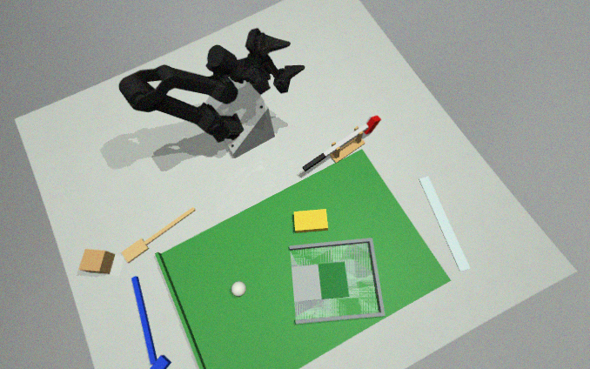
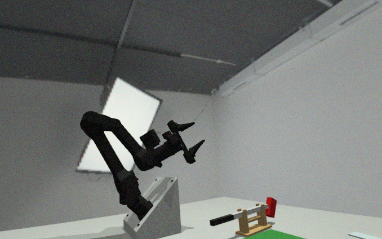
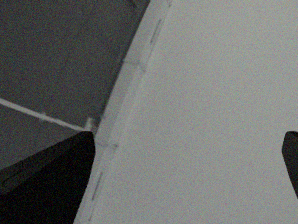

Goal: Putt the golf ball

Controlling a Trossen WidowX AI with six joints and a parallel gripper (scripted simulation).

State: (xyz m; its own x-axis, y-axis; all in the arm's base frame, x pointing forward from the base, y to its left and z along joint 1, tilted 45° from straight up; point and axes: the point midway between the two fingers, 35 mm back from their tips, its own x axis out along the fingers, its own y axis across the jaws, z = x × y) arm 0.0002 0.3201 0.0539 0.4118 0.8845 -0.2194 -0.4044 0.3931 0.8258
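The red putter lies 300 mm below my gripper tip, 140 mm ahead of it and 70 mm to the left of it. From my gripper tip the other things lie so: yellow block 340 mm below, 330 mm ahead, 120 mm to the right; then wooden stand 320 mm below, 140 mm ahead, 90 mm to the left; then pale bar 490 mm ahead, 360 mm below, 240 mm to the left.
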